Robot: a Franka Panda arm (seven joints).
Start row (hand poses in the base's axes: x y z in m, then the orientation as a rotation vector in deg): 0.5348, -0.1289, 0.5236, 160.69, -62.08, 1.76
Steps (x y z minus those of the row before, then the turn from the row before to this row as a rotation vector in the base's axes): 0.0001, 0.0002, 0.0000, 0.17, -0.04, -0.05; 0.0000, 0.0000, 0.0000, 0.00, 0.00, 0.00; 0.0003, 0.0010, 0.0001, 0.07, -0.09, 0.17; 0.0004, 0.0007, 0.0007, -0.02, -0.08, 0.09; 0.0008, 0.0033, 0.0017, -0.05, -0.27, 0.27; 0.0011, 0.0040, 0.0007, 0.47, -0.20, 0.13; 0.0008, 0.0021, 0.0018, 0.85, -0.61, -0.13; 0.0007, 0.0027, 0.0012, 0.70, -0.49, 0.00; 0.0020, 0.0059, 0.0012, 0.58, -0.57, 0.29; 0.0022, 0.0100, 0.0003, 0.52, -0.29, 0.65; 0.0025, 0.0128, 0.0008, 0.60, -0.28, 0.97; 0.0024, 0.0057, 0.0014, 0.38, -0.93, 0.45; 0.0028, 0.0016, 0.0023, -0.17, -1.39, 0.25; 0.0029, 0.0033, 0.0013, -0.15, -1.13, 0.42; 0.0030, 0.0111, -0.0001, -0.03, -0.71, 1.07; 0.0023, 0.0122, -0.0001, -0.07, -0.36, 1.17; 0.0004, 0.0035, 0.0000, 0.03, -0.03, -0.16; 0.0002, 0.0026, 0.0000, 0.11, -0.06, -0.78; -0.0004, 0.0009, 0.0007, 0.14, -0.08, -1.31
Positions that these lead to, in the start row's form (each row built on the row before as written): 0.5349, -0.1287, 0.5236, 160.82, -62.21, 1.72; 0.5349, -0.1287, 0.5236, 160.82, -62.21, 1.72; 0.5352, -0.1277, 0.5237, 161.00, -62.01, 1.83; 0.5356, -0.1270, 0.5244, 161.05, -61.89, 1.96; 0.5364, -0.1237, 0.5261, 161.23, -61.55, 2.39; 0.5375, -0.1197, 0.5268, 161.77, -61.56, 2.44; 0.5383, -0.1176, 0.5286, 162.62, -62.14, 2.85; 0.5390, -0.1149, 0.5298, 163.38, -62.47, 3.18; 0.5410, -0.1090, 0.5310, 164.21, -62.36, 3.71; 0.5432, -0.0990, 0.5313, 165.11, -61.66, 3.89; 0.5457, -0.0862, 0.5321, 166.25, -60.52, 4.03; 0.5481, -0.0805, 0.5335, 167.08, -60.14, 5.22; 0.5509, -0.0789, 0.5358, 167.42, -59.91, 7.36; 0.5538, -0.0756, 0.5371, 167.79, -59.40, 9.11; 0.5568, -0.0645, 0.5370, 168.52, -57.93, 10.21; 0.5591, -0.0523, 0.5369, 169.18, -56.24, 10.81; 0.5595, -0.0488, 0.5369, 169.13, -56.49, 10.84; 0.5597, -0.0462, 0.5369, 168.81, -57.68, 10.86; 0.5593, -0.0453, 0.5376, 168.21, -59.65, 10.89
